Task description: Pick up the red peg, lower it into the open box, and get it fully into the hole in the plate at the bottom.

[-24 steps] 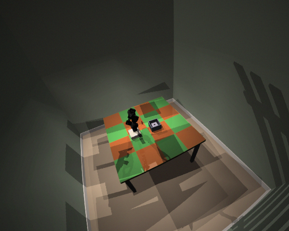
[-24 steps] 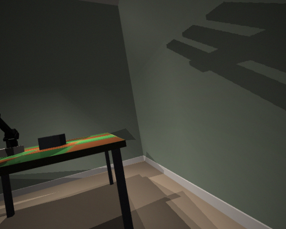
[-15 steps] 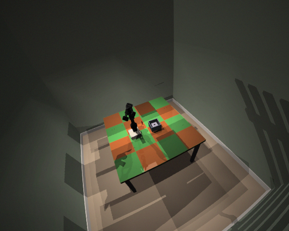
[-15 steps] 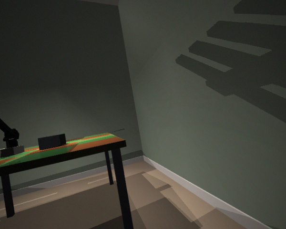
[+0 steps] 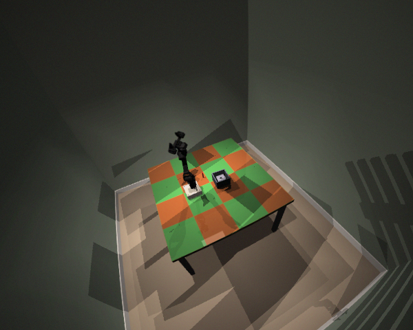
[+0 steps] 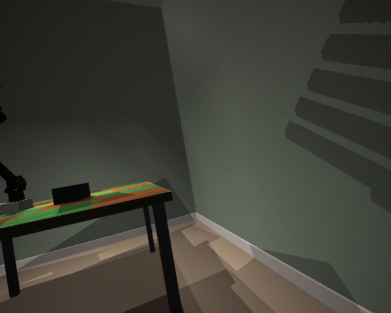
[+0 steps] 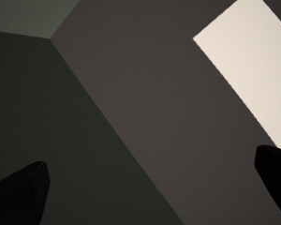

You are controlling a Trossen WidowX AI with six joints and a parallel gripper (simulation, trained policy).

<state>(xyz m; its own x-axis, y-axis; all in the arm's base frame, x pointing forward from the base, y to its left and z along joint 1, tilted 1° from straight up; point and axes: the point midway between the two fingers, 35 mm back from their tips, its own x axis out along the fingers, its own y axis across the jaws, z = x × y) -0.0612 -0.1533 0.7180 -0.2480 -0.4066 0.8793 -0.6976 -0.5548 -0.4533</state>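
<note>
The red peg is 77 cm below my gripper tip, 28 cm to the left of it and 23 cm ahead of it. The rest, counted from my gripper tip: plate with hole (76 cm below, 39 cm ahead, 12 cm to the left); then dark box (78 cm below, 39 cm ahead, 12 cm to the left).
</note>
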